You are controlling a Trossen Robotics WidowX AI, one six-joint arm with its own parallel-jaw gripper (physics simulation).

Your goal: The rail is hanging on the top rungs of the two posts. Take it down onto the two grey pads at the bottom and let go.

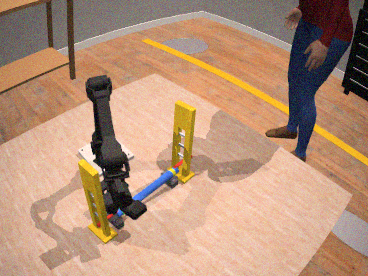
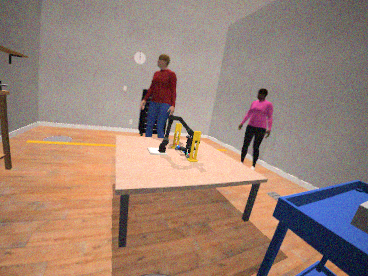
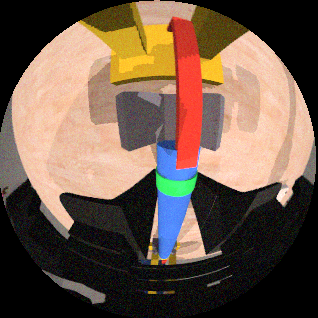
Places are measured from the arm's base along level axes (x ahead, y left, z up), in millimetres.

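Where they show: gripper, fingertip midpoint: (image 1: 124, 212) (image 2: 186, 155) (image 3: 171, 172); arm's base at its link origin: (image 2: 161, 151).
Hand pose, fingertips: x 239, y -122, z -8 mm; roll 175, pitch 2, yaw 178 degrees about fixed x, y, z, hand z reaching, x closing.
Observation:
Each offset is from my fingertips to the top centre of the thing. "spot": to the spot under its first point.
The blue rail @(4 mm ahead, 113 mm left, 51 mm up) (image 1: 155, 184) (image 3: 171, 216) with red end tabs @(spot: 5 mm back, 58 mm right, 33 mm up) (image 3: 187, 104) runs low between the two yellow posts @(spot: 28 mm ahead, 124 mm right, 268 mm up) (image 1: 92, 180) @(spot: 22 mm ahead, 277 mm left, 251 mm up) (image 1: 185, 118), far below their top rungs. Its far end, with a yellow band, lies at the far grey pad @(9 mm ahead, 224 mm left, 34 mm up) (image 1: 172, 182). Its near end, with a green band, is over the near grey pad @(2 mm ahead, 51 mm right, 34 mm up) (image 1: 117, 222) (image 3: 136, 121). I cannot tell whether it touches the pads. My gripper (image 1: 126, 209) (image 3: 171, 172) (image 2: 188, 151) is shut on the rail close to the near post, just behind the green band.
The arm's white base plate (image 1: 85, 151) sits behind the near post. A person in blue trousers (image 1: 302, 104) stands at the table's far right edge. A second person in pink (image 2: 258, 123) stands further off. A blue cart (image 2: 300, 213) is off the table.

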